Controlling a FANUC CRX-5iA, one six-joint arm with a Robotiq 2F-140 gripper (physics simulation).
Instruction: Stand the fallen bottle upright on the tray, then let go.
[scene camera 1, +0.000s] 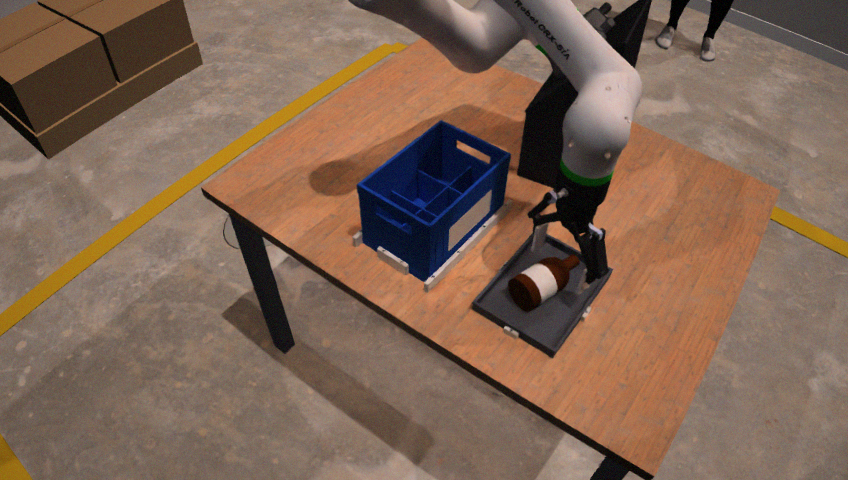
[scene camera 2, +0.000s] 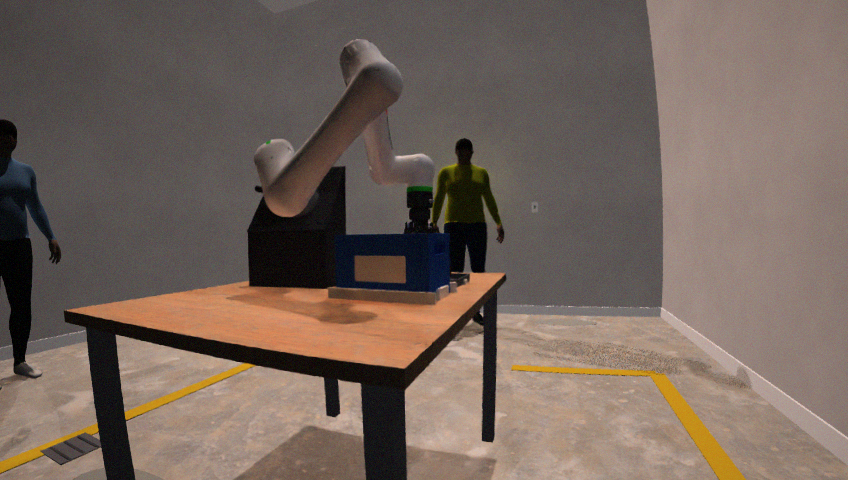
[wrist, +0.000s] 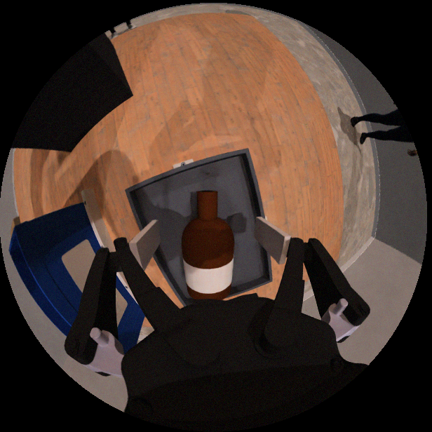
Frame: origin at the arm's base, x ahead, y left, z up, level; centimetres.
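Seen in the pictures: gripper, fingertip midpoint: (scene camera 1: 559, 268).
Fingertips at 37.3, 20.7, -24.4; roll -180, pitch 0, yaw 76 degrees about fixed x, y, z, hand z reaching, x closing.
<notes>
A point is followed by its place in that frame, as x, y, z.
A brown bottle (scene camera 1: 540, 282) {44.9, 20.4, -21.9} (wrist: 208, 245) with a white label lies on its side on the dark grey tray (scene camera 1: 535, 330) {50.3, 24.0, -28.9} (scene camera 2: 460, 277) {49.7, 29.5, -28.3} (wrist: 230, 175). In the wrist view its neck points up the picture, away from the gripper body. My gripper (scene camera 1: 560, 259) {37.3, 20.7, -24.4} (wrist: 207, 229) is open and empty, pointing down low over the tray. In the wrist view its two pads stand on either side of the bottle's shoulder, with a gap on each side. In scene camera 2 the fingertips and the bottle are hidden behind the blue crate.
A blue crate (scene camera 1: 392, 220) {46.4, -17.0, -28.6} (scene camera 2: 380, 243) {41.9, -18.2, -14.3} (wrist: 45, 250) with dividers stands beside the tray, with pale strips at its base. The black pedestal (scene camera 1: 538, 136) {13.8, -0.8, -15.7} (scene camera 2: 291, 255) {2.2, -7.1, -18.5} (wrist: 75, 100) stands behind on the wooden table (scene camera 1: 684, 297) {22.5, 45.0, -29.4} (scene camera 2: 238, 321) {25.8, -51.7, -29.4}. Small pale blocks touch the tray's edges.
</notes>
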